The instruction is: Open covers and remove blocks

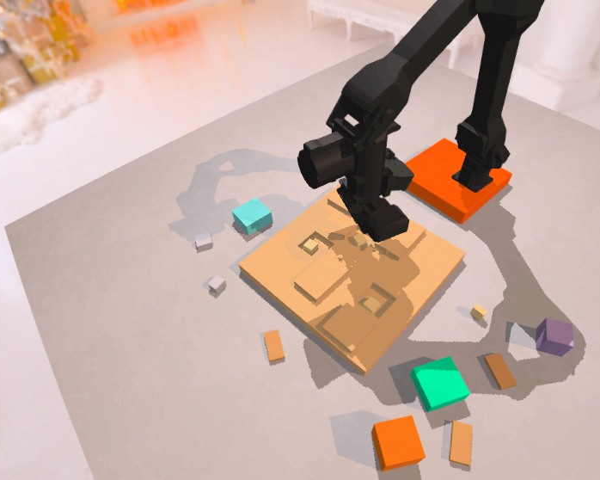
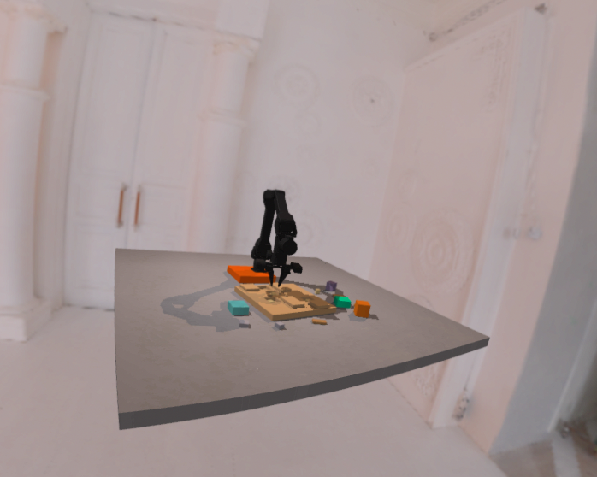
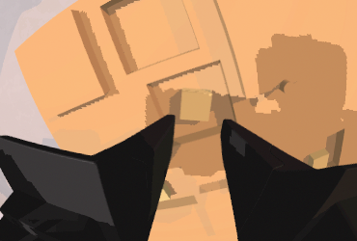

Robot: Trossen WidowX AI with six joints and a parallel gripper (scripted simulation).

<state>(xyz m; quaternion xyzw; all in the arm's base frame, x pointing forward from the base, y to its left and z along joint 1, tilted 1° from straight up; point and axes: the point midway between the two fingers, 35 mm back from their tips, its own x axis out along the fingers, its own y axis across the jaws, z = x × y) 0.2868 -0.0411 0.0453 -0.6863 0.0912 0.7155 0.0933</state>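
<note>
Now: the purple cube 34 cm to the left of my gripper tip, 9 cm behind it and 3 cm below it. Also, from my gripper tip: orange block (29 cm to the left, 21 cm ahead, 2 cm below); cyan block (19 cm to the right, 13 cm ahead, 4 cm below); green block (27 cm to the left, 10 cm ahead, 4 cm below).
</note>
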